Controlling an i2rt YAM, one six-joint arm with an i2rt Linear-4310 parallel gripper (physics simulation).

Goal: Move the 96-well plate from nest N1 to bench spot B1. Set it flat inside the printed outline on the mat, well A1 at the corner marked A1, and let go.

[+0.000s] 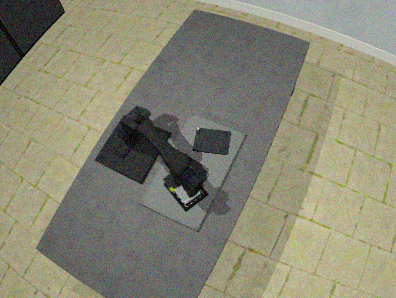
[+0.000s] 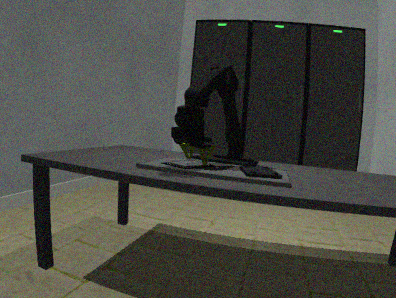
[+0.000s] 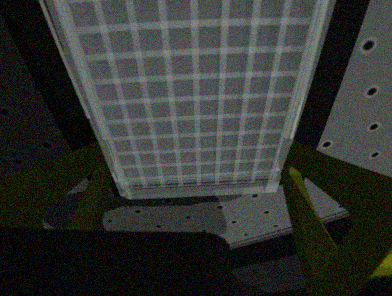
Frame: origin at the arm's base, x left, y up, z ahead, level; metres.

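Seen in the pictures: gripper, between the fingertips: (image 2: 196, 163) (image 3: 196, 148); arm's base, origin of its link: (image 1: 131, 140) (image 2: 233, 159).
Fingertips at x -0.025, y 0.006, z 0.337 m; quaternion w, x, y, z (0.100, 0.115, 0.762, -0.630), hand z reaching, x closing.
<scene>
Pixels of each thing's middle, then the offset from my fingertips to it. "spot": a spot on its surface instead. Level surfaces: height alone.
- white 96-well plate, middle of its body: (image 3: 195, 88) (image 2: 190, 162) (image 1: 184, 187) dz +0.036, dx -0.010, dy +0.004 m
- Bench spot B1, a spot on its surface: (image 2: 260, 171) (image 1: 216, 141) spot: dz +0.017, dx +0.258, dy +0.007 m
- long grey table, height of its surface: dy -0.018 m
The white 96-well plate (image 1: 181, 193) (image 2: 184, 162) (image 3: 196, 95) lies in the black nest N1 (image 1: 195, 205) (image 3: 320, 95) at the near end of the light grey perforated mat (image 1: 223, 167) (image 2: 223, 177) (image 3: 358, 95). My gripper (image 2: 196, 156) (image 3: 196, 148) reaches straight down over it. Its green fingers press on the plate's two long sides near one short end. I cannot tell whether the plate is lifted off the nest. Bench spot B1 (image 1: 211, 141) (image 2: 260, 171) is a dark square with corner marks at the mat's far end, and nothing lies on it.
The arm's base stands on a dark plate (image 1: 127, 156) left of the mat. The mat lies on a long grey table (image 1: 223, 64) (image 2: 95, 156). Tall dark cabinets (image 2: 304, 96) stand behind the table.
</scene>
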